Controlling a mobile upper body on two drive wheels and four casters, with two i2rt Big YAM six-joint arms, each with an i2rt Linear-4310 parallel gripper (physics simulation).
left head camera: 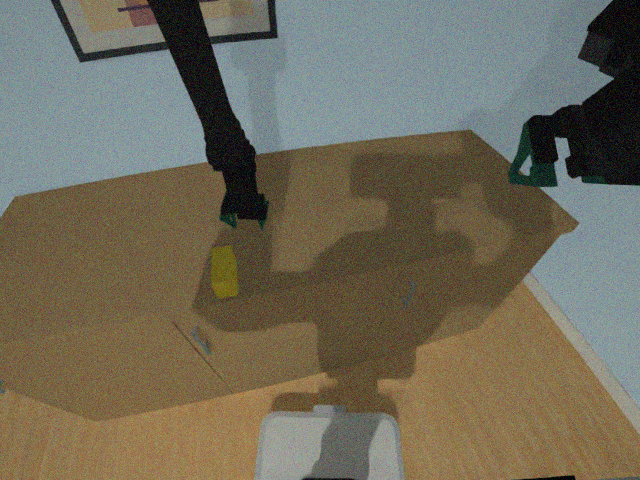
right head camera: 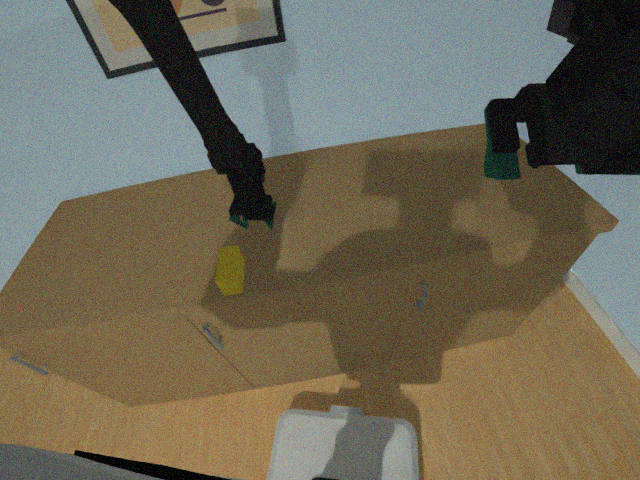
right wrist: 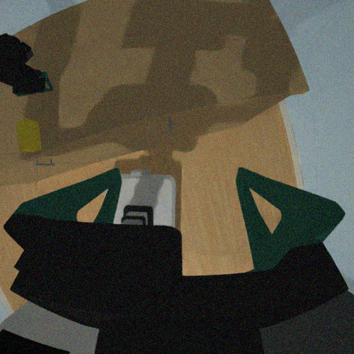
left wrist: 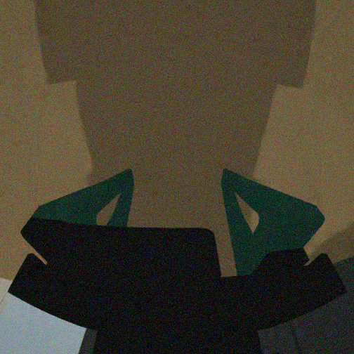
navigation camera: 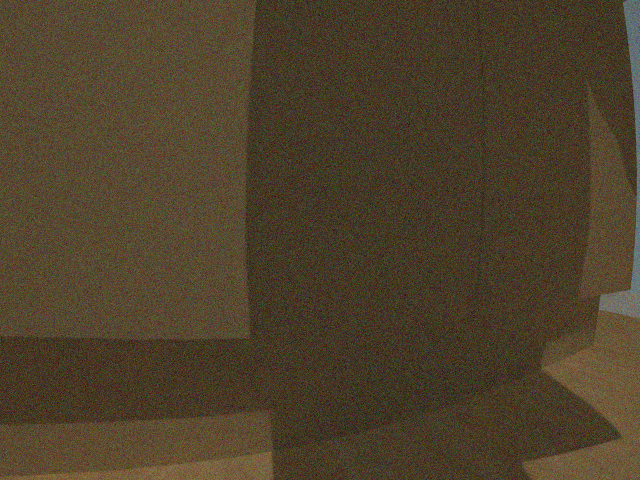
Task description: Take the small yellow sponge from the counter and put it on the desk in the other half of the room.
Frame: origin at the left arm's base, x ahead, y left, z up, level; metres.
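Seen in the pictures: left gripper, fingertip midpoint: (left head camera: 248, 227) (right head camera: 259, 227); right gripper, fingertip midpoint: (left head camera: 546, 177) (right head camera: 531, 169).
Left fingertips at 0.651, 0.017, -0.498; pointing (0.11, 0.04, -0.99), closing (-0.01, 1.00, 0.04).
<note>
Offsets run from my left fingertips to a thing's top centre, as dx, dy, dz. "spot": to the spot under its first point. Level surfaces: height alone.
The small yellow sponge @(-0.173, +0.020, +0.060) (left head camera: 223, 271) (right head camera: 230, 269) (right wrist: 29, 135) rests on the wooden counter @(dz -0.002) (left head camera: 129, 232) (right head camera: 139, 232) (right wrist: 105, 65), near its front edge. My left gripper (left head camera: 248, 226) (right head camera: 258, 226) (left wrist: 177, 175) is open and empty, above the counter on the wall side of the sponge, apart from it. The sponge does not show in the left wrist view. My right gripper (right wrist: 178, 173) is open and empty, held high at the right of both head views, far from the sponge. The desk does not show in these views.
The counter front has door handles (left head camera: 201, 340) (right head camera: 212, 336). The robot's pale base (left head camera: 294, 444) (right head camera: 305, 444) stands on the wooden floor @(dz -0.912) (left head camera: 491, 403) before it. A wall (left head camera: 361, 77) with a framed picture rises behind. In the navigation camera the counter's front @(spot: -0.131, -0.280, -0.664) (navigation camera: 361, 206) fills most of the view.
</note>
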